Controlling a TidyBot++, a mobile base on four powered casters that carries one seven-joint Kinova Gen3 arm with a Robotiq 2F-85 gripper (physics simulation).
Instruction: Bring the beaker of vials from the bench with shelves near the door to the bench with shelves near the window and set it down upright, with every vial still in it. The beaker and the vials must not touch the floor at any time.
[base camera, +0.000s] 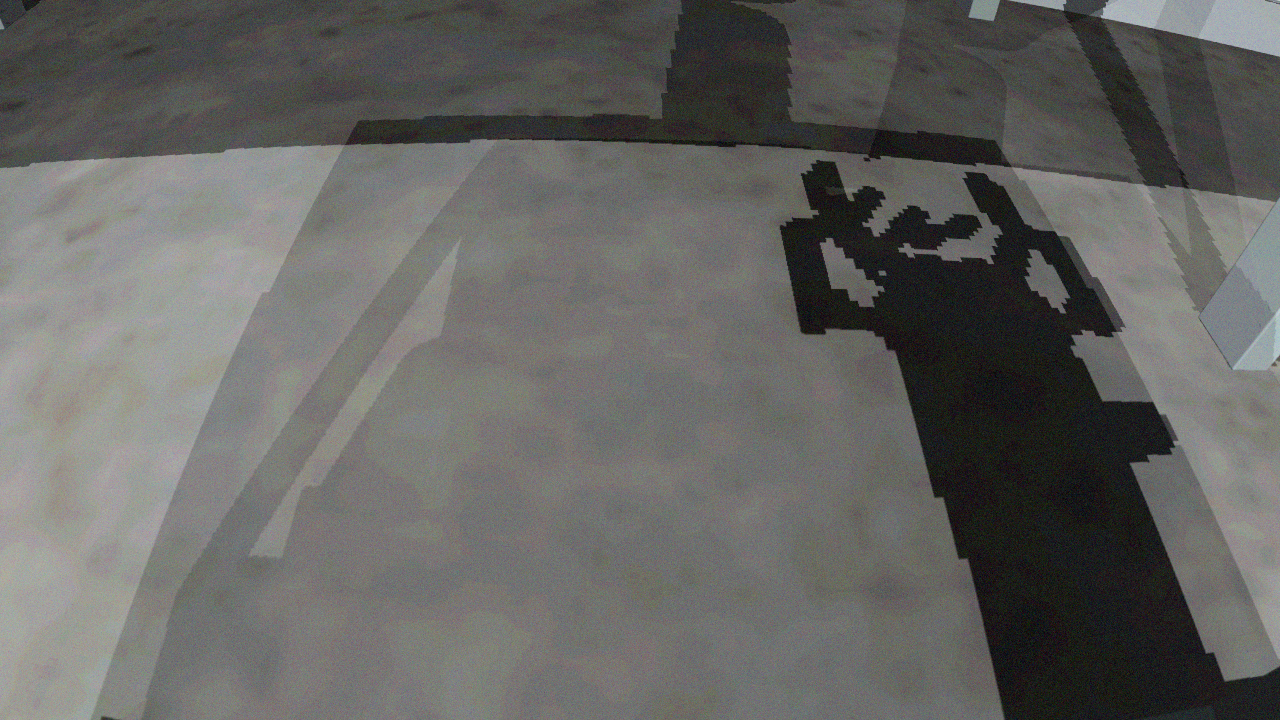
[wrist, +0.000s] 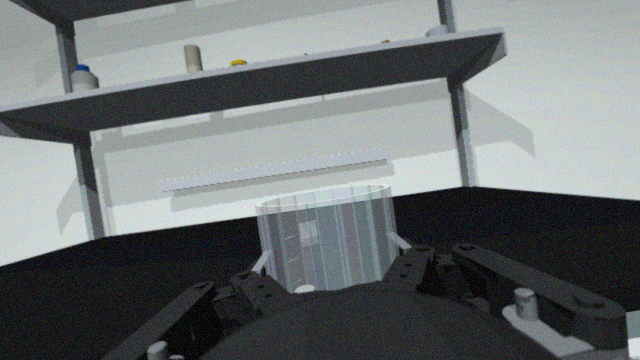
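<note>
The clear glass beaker (wrist: 345, 245) is between the fingers of my gripper (wrist: 331, 255) in the wrist view. My gripper is shut on it, with one finger at each side. The beaker looks about upright, its rim leaning in the picture much as the shelf does. Faint vertical lines and a small white disc show inside it. The vials cannot be told apart or counted, and my gripper's body hides the beaker's bottom. The black top of a bench with shelves (wrist: 75, 285) spreads behind and around the beaker. Whether the beaker touches it cannot be seen.
A grey shelf (wrist: 280, 80) with small bottles crosses above the bench, between two grey uprights. A toothed strip (wrist: 275, 169) is on the white wall. In the base camera view, a pale bench leg (base camera: 1239, 308) stands at the right on the floor (base camera: 537, 447), which carries arm and bench shadows.
</note>
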